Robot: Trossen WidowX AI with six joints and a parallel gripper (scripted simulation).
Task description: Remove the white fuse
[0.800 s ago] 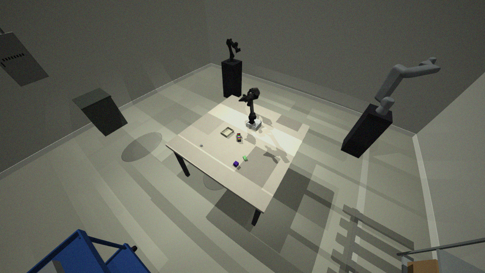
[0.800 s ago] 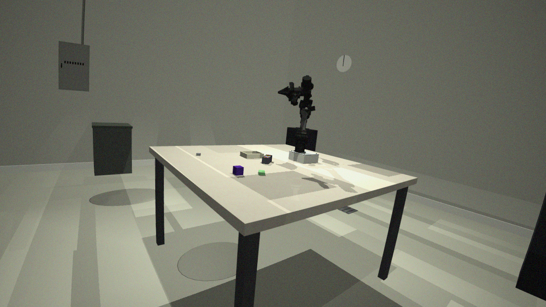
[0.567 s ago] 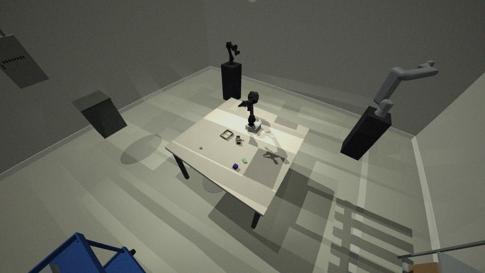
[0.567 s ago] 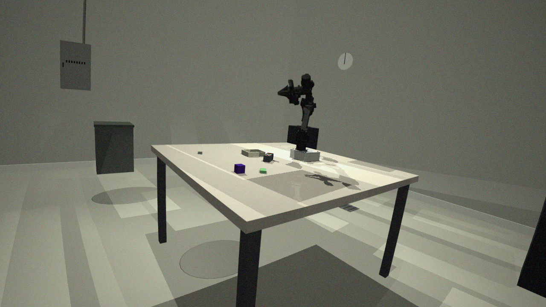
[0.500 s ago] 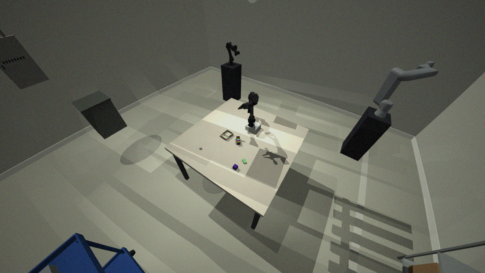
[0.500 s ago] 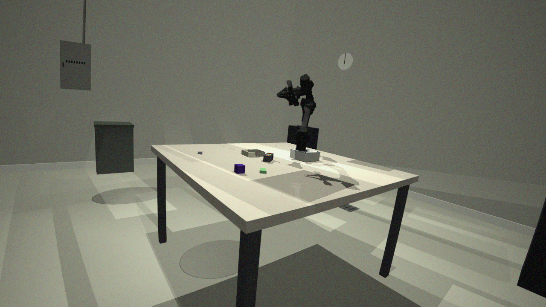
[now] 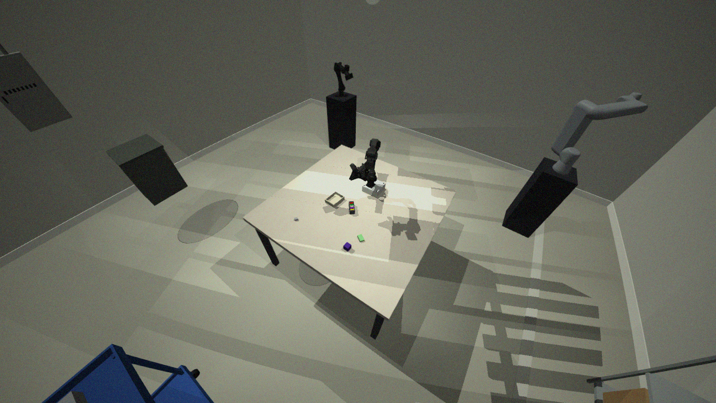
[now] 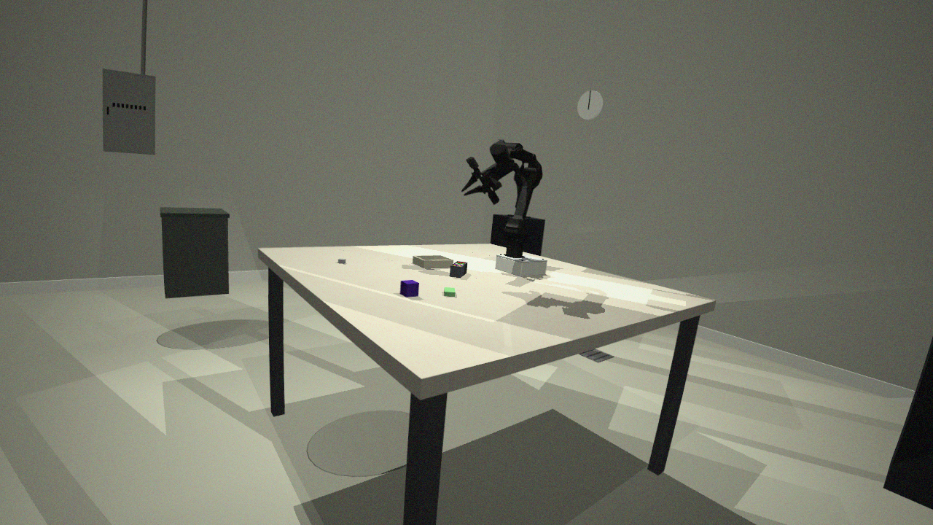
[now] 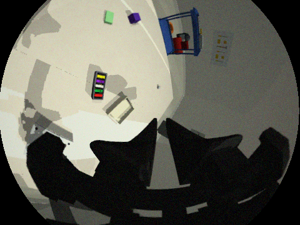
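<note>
Right now my gripper tip is 270 mm above the white fuse and 20 mm to the right of it. The rest, counted from my gripper tip: shallow tray: 300 mm below, 150 mm to the right, 10 mm ahead; grey piece: 350 mm ahead, 290 mm below, 260 mm to the right.
</note>
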